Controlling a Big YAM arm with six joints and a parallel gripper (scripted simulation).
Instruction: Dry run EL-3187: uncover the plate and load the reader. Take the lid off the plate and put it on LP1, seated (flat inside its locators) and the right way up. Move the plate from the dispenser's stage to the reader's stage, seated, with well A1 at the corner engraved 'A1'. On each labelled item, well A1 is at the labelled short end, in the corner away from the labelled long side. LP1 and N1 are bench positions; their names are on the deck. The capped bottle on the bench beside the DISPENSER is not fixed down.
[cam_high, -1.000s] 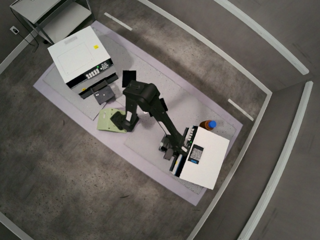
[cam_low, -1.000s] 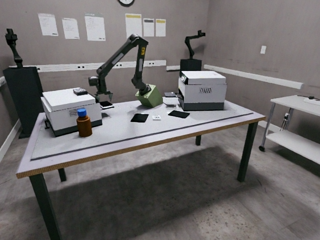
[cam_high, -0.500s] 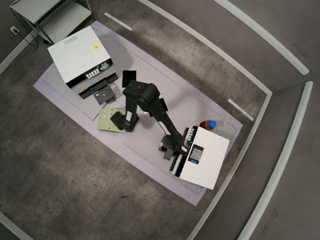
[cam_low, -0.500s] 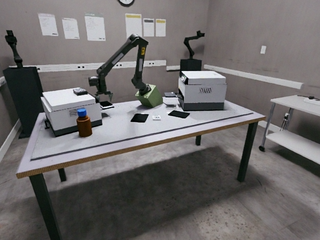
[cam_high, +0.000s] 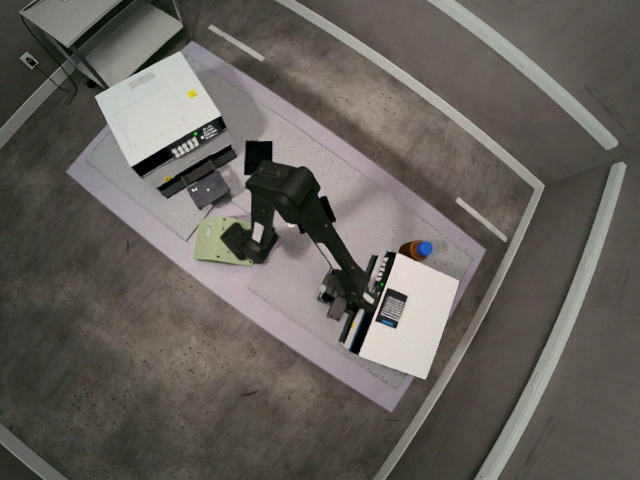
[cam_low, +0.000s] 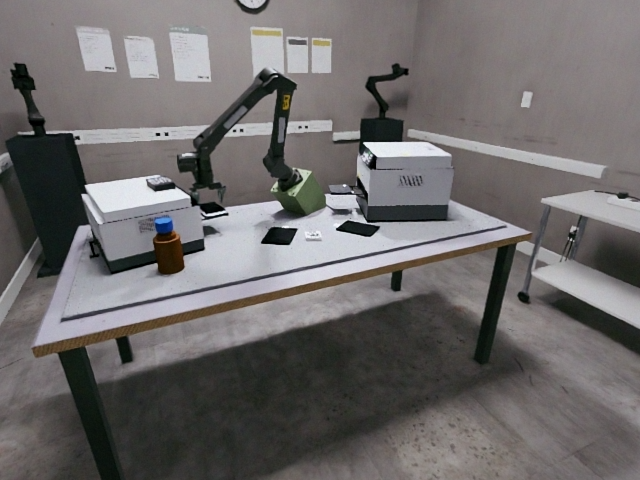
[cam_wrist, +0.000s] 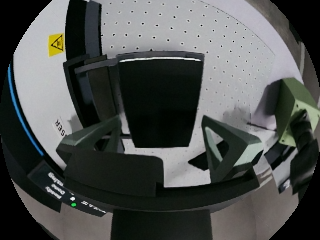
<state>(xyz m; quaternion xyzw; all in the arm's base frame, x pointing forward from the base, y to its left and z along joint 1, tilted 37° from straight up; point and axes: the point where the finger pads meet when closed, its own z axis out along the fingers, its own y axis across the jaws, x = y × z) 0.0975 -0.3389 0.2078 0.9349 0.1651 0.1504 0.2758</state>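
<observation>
Right now my hand is 3 cm above the white well plate. Round my hand: black pad: 20 cm ahead, 25 cm to the left, 11 cm below; white label: 17 cm ahead, 53 cm to the left, 12 cm below; brown capped bottle: 33 cm ahead, 18 cm to the right, 1 cm below.
</observation>
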